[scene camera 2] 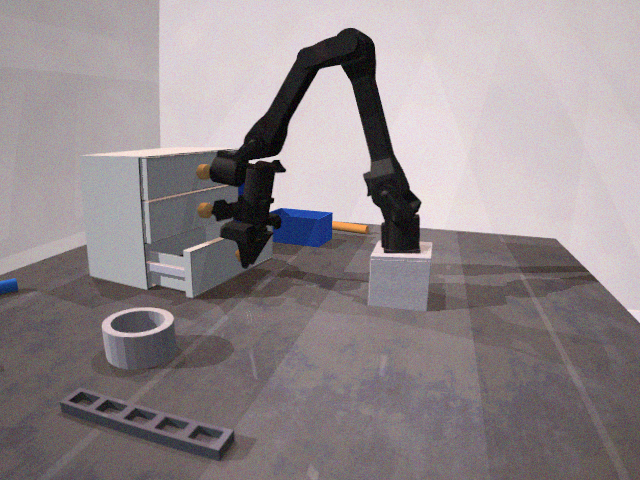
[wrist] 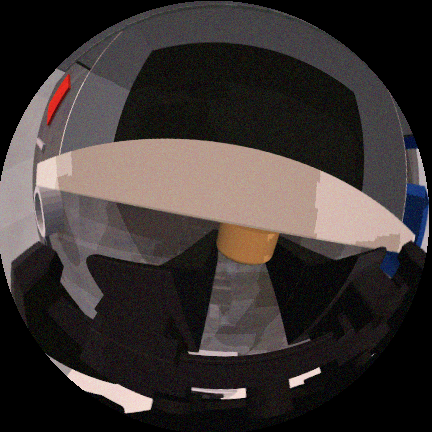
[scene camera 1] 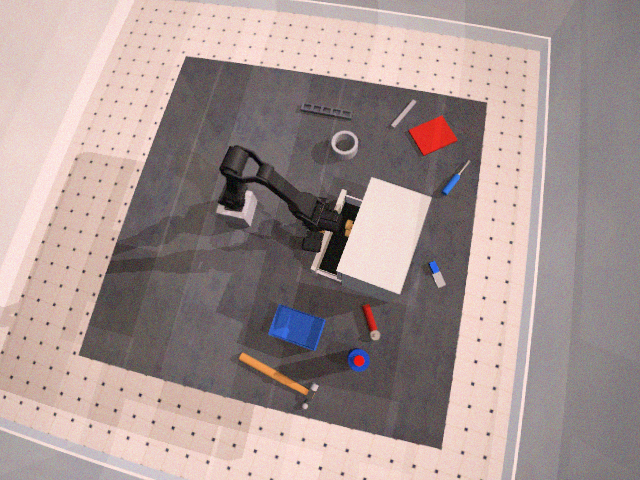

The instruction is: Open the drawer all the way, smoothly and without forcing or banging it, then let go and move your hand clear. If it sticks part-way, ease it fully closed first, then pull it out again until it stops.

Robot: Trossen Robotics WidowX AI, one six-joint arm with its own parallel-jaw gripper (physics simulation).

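Where they show: gripper, fingertip midpoint: [scene camera 2: 247, 266] [scene camera 1: 320, 230]; arm's base, link origin: [scene camera 2: 401, 248] [wrist: 205, 393] [scene camera 1: 234, 202].
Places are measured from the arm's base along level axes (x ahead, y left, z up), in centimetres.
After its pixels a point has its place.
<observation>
A white cabinet [scene camera 1: 387, 232] @[x 52.3, y -10.4, z 16.1 cm] [scene camera 2: 113, 222] @[x 55.8, y 4.2, z 3.0 cm] stands in front of the arm. Its bottom drawer [scene camera 1: 320, 253] @[x 32.2, y -15.1, z -0.6 cm] [scene camera 2: 206, 263] @[x 35.9, y 4.2, z -4.0 cm] [wrist: 200, 175] is pulled out part of its depth, with a dark interior; whether it is at its stop cannot be told. The drawer's orange knob [wrist: 247, 246] @[x 31.8, y -5.4, z -3.1 cm] sticks out below the top edge of its front. My gripper [scene camera 2: 248, 258] @[x 30.8, y -5.3, z -7.1 cm] [wrist: 239, 235] @[x 30.8, y -5.3, z -7.1 cm] points down at the drawer front and is shut on this knob, one finger on each side. In scene camera 2 the fingers hide most of the knob.
Two upper orange knobs [scene camera 2: 203, 171] @[x 40.4, y -6.3, z 12.1 cm] [scene camera 2: 204, 210] @[x 40.4, y -6.3, z 4.0 cm] are close to the wrist. A blue bin [scene camera 1: 297, 328] @[x 26.7, y -40.3, z -9.5 cm] [scene camera 2: 302, 227] @[x 24.9, y -34.1, z -4.8 cm], a hammer [scene camera 1: 273, 373] @[x 20.8, y -55.9, z -7.3 cm], a blue bottle [scene camera 1: 358, 360] @[x 47.6, y -47.7, z 8.6 cm] and a red cylinder [scene camera 1: 370, 320] @[x 51.1, y -34.9, z -7.0 cm] lie toward one side. A white ring [scene camera 1: 336, 143] @[x 32.6, y 31.2, z -9.5 cm] [scene camera 2: 139, 348] @[x 33.4, y 33.8, z -6.6 cm] lies toward the other.
</observation>
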